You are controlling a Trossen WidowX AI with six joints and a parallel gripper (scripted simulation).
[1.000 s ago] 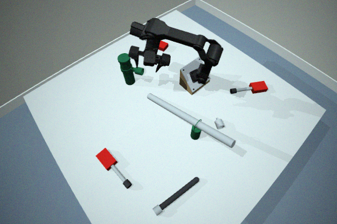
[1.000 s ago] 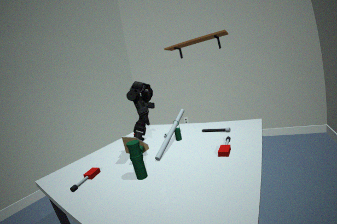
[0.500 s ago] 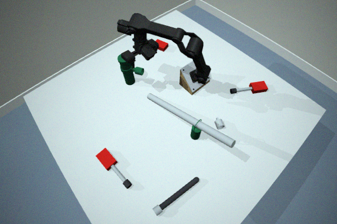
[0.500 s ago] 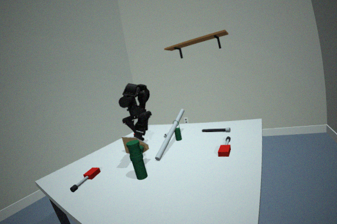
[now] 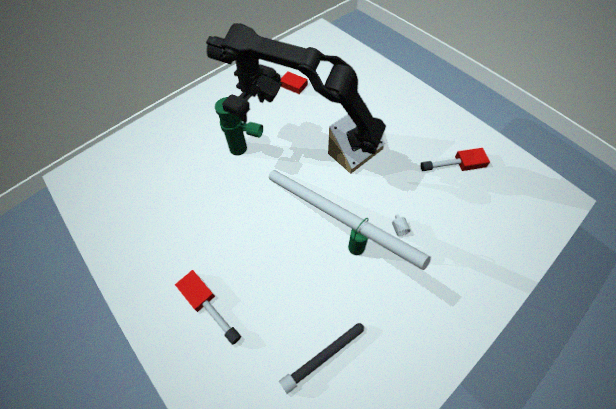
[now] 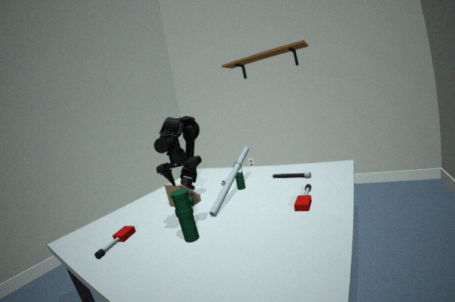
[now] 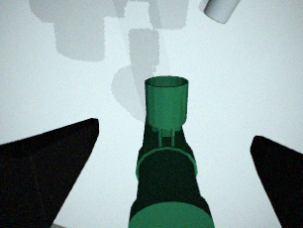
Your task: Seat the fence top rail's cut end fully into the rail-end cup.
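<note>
Now: the green rail-end cup 1 cm ahead of my gripper tip, 2 cm to the right of it and 8 cm below it. Round my gripper tip: small grey fitting: 19 cm behind, 45 cm to the left, 19 cm below; small green post: 5 cm behind, 43 cm to the left, 10 cm below.
</note>
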